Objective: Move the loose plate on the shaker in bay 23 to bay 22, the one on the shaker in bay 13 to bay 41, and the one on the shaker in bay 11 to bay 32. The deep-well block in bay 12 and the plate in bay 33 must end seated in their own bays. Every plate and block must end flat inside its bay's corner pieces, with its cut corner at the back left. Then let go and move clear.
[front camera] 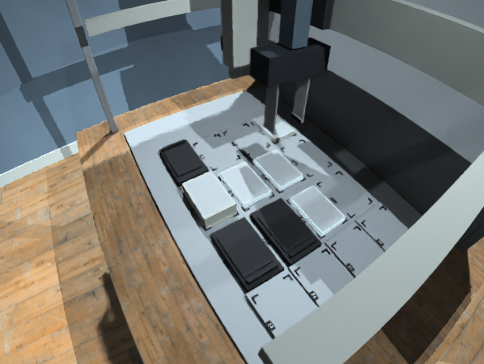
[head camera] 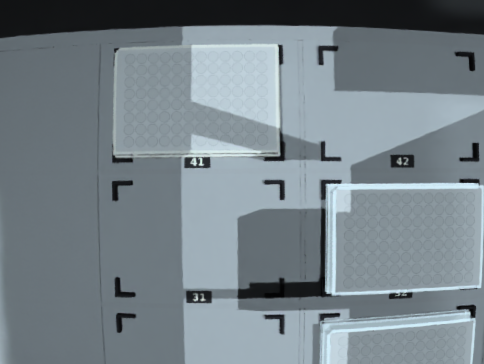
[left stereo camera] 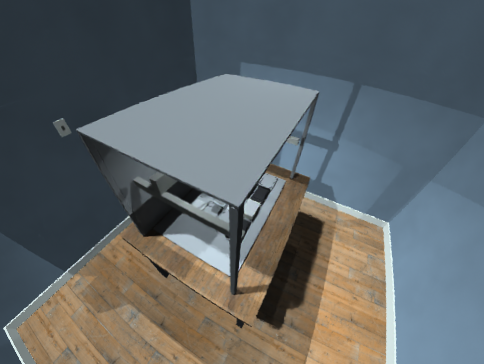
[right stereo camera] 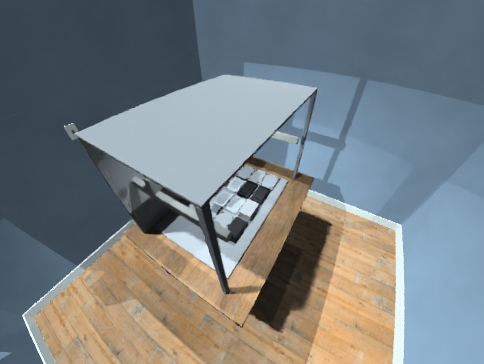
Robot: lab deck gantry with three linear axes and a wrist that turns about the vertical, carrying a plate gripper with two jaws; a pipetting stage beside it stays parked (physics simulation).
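Places are measured from the robot's base along level axes (x left, y back, z up), in centimetres.
Pixels of known places: gripper, fingertip midpoint: [front camera: 283,124]; robot's base, origin of the base link: [front camera: 162,157] [right stereo camera: 236,240].
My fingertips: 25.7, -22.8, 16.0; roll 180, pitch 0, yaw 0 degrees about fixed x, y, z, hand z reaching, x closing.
For each thing: its middle in the pictures, then the offset to it from my fingertips, as dx, dy, dz. "spot": a spot on its surface instead.
- cream deep-well block, body centre: [front camera: 208,198] [right stereo camera: 249,209] [left stereo camera: 250,209] -21.4, +0.0, -13.9
- bay 11, body centre: [front camera: 182,160] [right stereo camera: 235,228] -21.3, +16.8, -14.5
- bay 13, body centre: [front camera: 246,251] [right stereo camera: 260,193] [left stereo camera: 260,193] -21.3, -16.8, -14.5
- bay 23, body centre: [front camera: 285,228] [right stereo camera: 247,188] -10.6, -16.8, -14.5
- enclosure's roof, surface spot: [left stereo camera: 200,135] spot: -13.9, +31.9, +53.1
My gripper [front camera: 287,131] is open and empty, above the deck by bays 41 and 42. A plate [front camera: 265,128] [head camera: 197,100] lies flat in bay 41; one jaw hides part of it in the front view. A plate [front camera: 279,169] [head camera: 405,240] lies in bay 32, another [front camera: 245,184] [head camera: 412,345] in bay 22, where its edges look slightly slanted in the head view. A plate [front camera: 317,210] lies in bay 33. The cream deep-well block [front camera: 209,197] [right stereo camera: 248,208] stands in bay 12. The black shakers of bay 11 [front camera: 183,161], bay 13 [front camera: 245,252] and bay 23 [front camera: 285,230] bear no plate. Cut corners are too small to tell.
The parked pipetting stage [front camera: 245,35] hangs behind the gripper. A pale beam [front camera: 370,280] crosses the front view at the lower right. The enclosure's roof [left stereo camera: 200,135] [right stereo camera: 200,135] hides much of the deck in the stereo views. Shadows cross the deck.
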